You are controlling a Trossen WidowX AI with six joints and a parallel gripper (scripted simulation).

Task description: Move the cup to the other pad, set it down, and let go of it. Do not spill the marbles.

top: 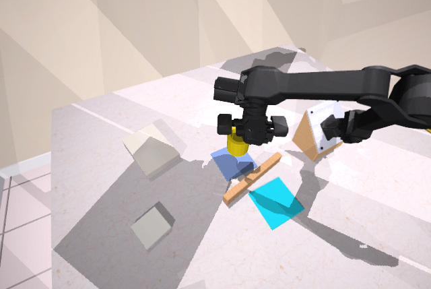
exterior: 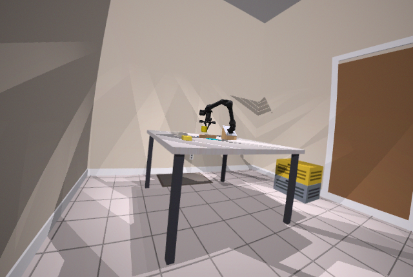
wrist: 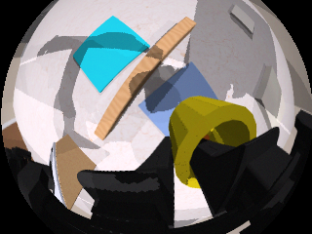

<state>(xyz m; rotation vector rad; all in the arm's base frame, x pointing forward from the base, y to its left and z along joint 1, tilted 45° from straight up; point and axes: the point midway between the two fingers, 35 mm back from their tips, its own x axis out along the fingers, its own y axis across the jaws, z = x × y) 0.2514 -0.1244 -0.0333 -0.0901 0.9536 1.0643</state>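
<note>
Right now my gripper tip is 16 cm to the right of the cyan pad, 10 cm above it and 2 cm short of it. Round my gripper tip: yellow cup 2 cm to the right, 2 cm ahead; wooden bar 8 cm below, 7 cm to the left, 2 cm ahead.
</note>
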